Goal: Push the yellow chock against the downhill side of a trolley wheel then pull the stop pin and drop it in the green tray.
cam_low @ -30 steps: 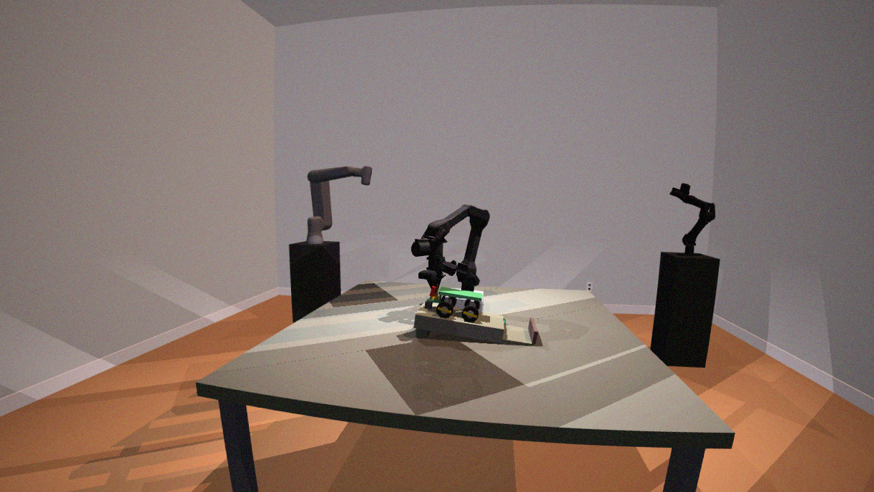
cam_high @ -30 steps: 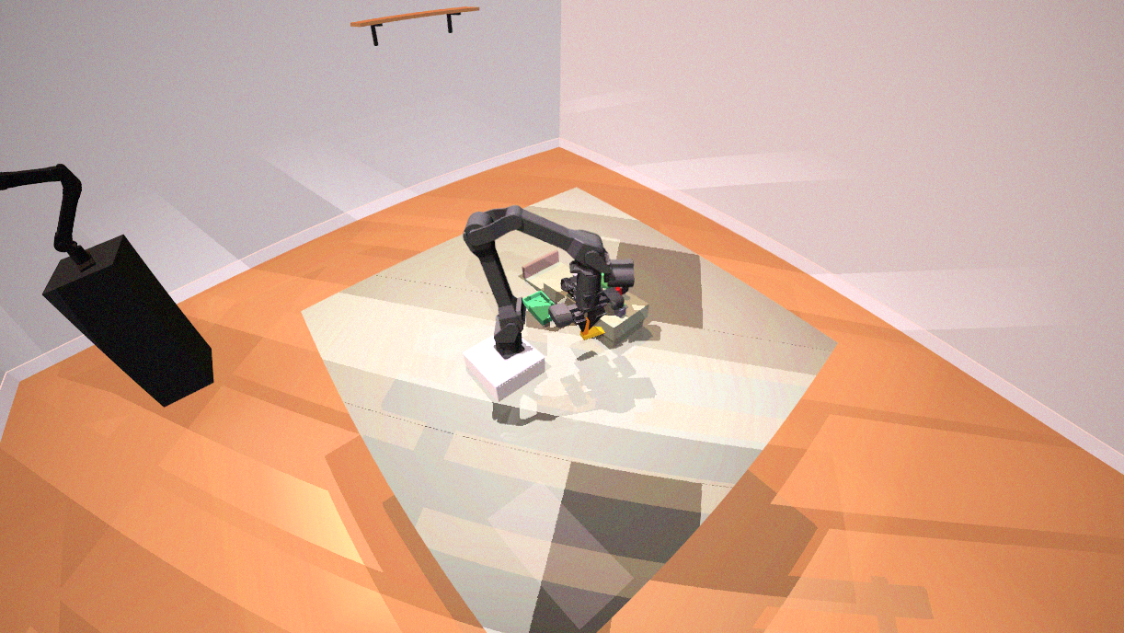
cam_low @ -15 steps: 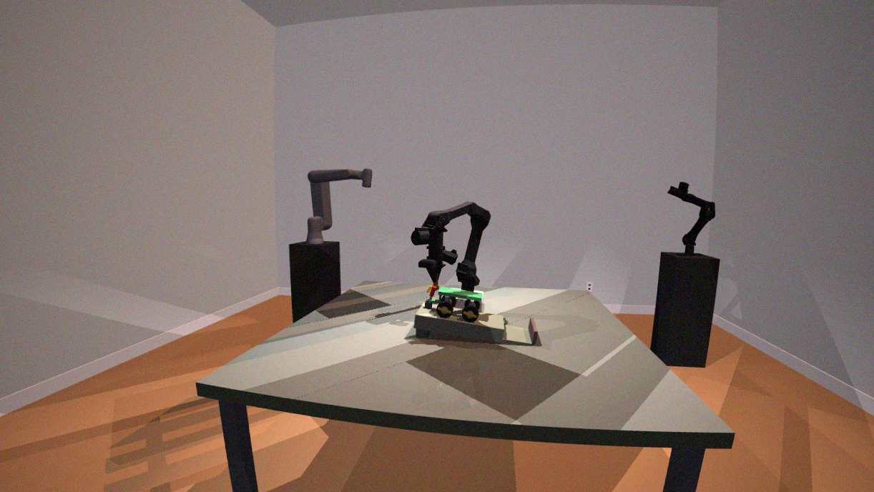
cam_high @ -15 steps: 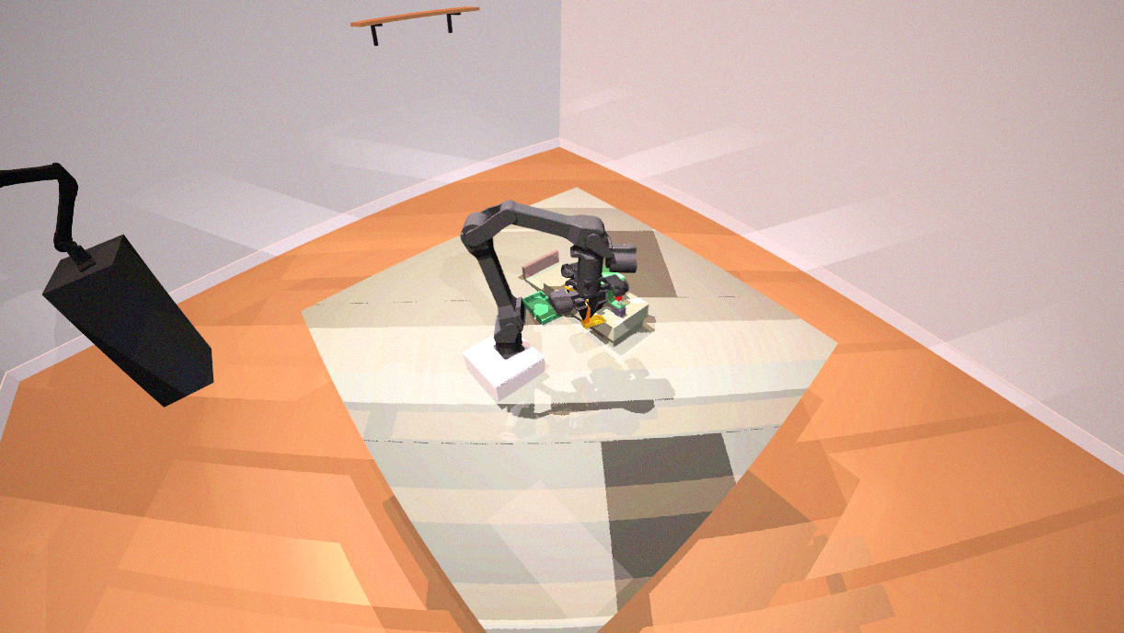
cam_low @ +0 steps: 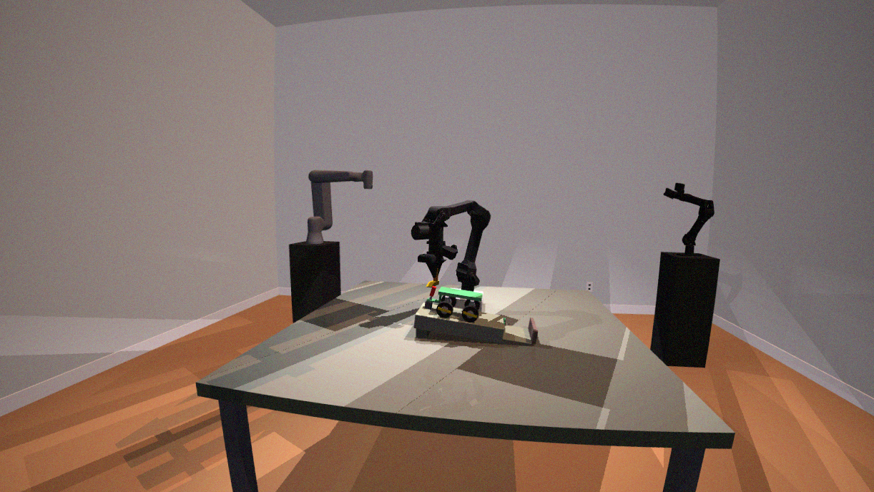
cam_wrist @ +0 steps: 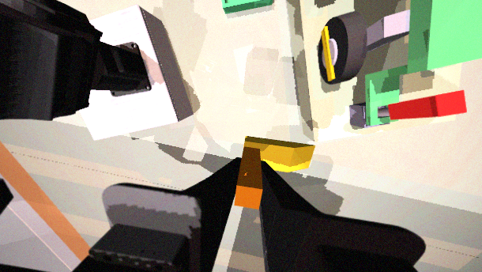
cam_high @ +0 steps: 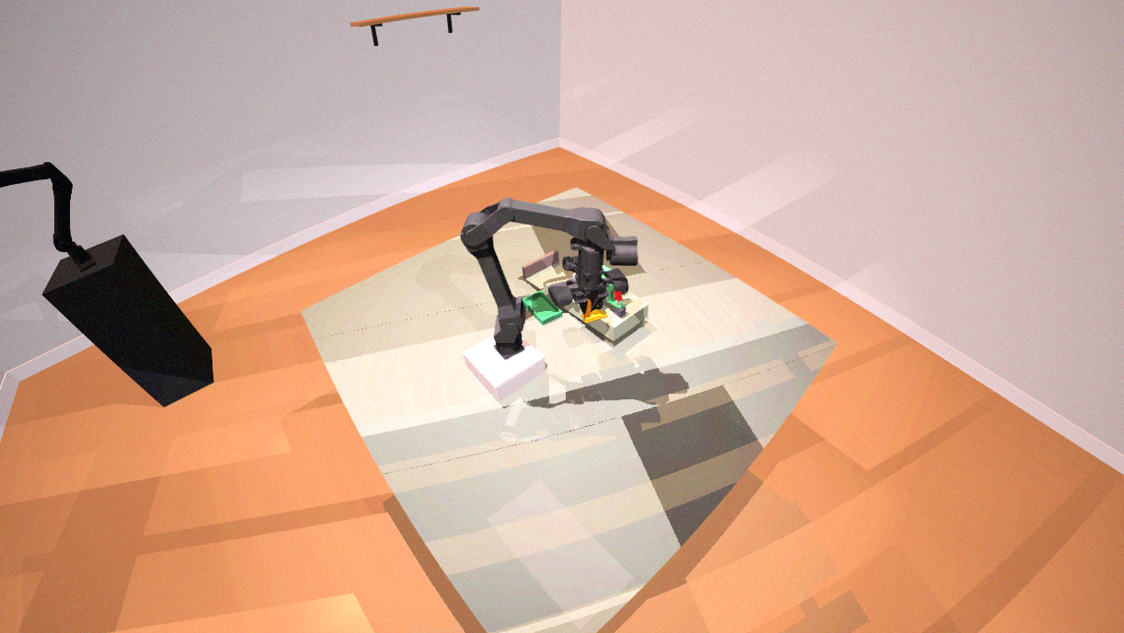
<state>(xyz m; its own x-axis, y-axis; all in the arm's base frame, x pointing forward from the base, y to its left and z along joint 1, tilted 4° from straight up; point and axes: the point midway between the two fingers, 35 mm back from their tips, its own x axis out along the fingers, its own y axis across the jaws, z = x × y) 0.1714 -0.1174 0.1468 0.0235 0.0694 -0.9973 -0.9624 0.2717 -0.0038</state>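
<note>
Right now my gripper tip is 2 cm short of the yellow chock and 1 cm above it. The rest, counted from my gripper tip: red-headed stop pin 13 cm ahead, 4 cm below, 1 cm to the left; then trolley 15 cm ahead, 12 cm to the left, 6 cm below; then beige ramp 15 cm ahead, 13 cm to the left, 13 cm below.
</note>
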